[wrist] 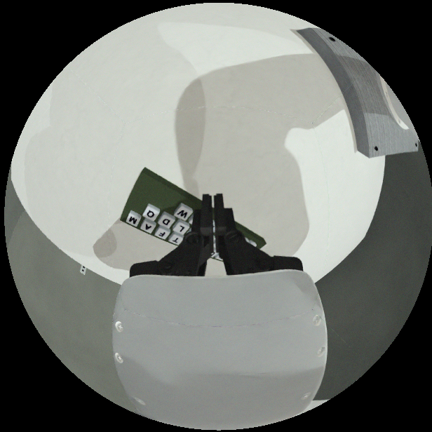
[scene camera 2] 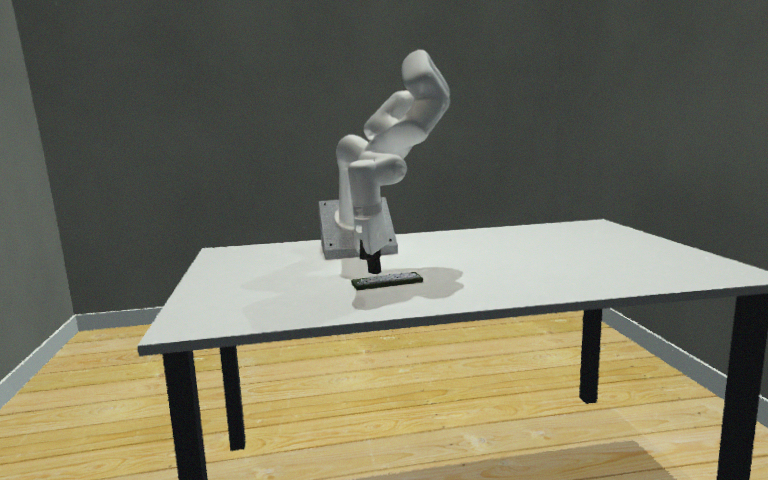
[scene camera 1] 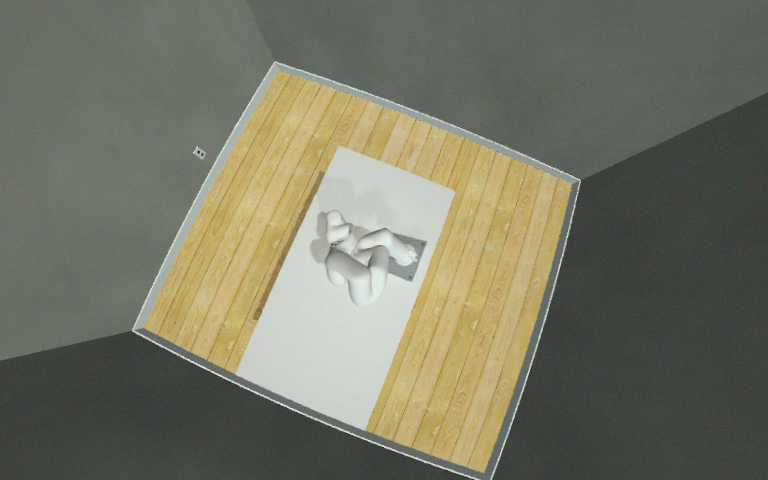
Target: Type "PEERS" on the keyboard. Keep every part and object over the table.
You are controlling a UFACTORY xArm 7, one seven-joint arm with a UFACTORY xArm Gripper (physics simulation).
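Seen in the pictures: gripper, fingertip midpoint: [scene camera 2: 375,272]; arm's base at its link origin: [scene camera 2: 353,218] [scene camera 1: 404,254].
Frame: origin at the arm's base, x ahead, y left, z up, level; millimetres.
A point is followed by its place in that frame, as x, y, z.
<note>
The keyboard [scene camera 2: 387,280] {421, 39, -87} [wrist: 155,192] is a narrow dark green board with white letter keys, flat on the table [scene camera 1: 317,339] {277, 641, -103} [scene camera 2: 538,254] {241, 544, -103} [wrist: 75,125]. In the wrist view its letters appear upside down; the M key [wrist: 132,219], A key [wrist: 147,226], T key [wrist: 176,239], L key [wrist: 181,228] and W key [wrist: 183,213] show left of the fingers. My gripper [scene camera 2: 374,271] {361, 16, -82} [wrist: 212,207] is shut and empty, pointing down low at the keyboard. Its black fingers hide the keyboard's middle and most of its right part, including the P, E, R and S keys. Contact cannot be told.
The arm [scene camera 1: 362,277] {146, 186, 506} [scene camera 2: 419,101] {284, 166, 364} bends above the table and hides most of the keyboard in scene camera 1. Its grey base plate [scene camera 1: 400,271] {-11, 96, 6} [scene camera 2: 330,229] {37, -79, -23} [wrist: 372,120] lies at the table's far side. The table's near edge runs in front of the keyboard.
</note>
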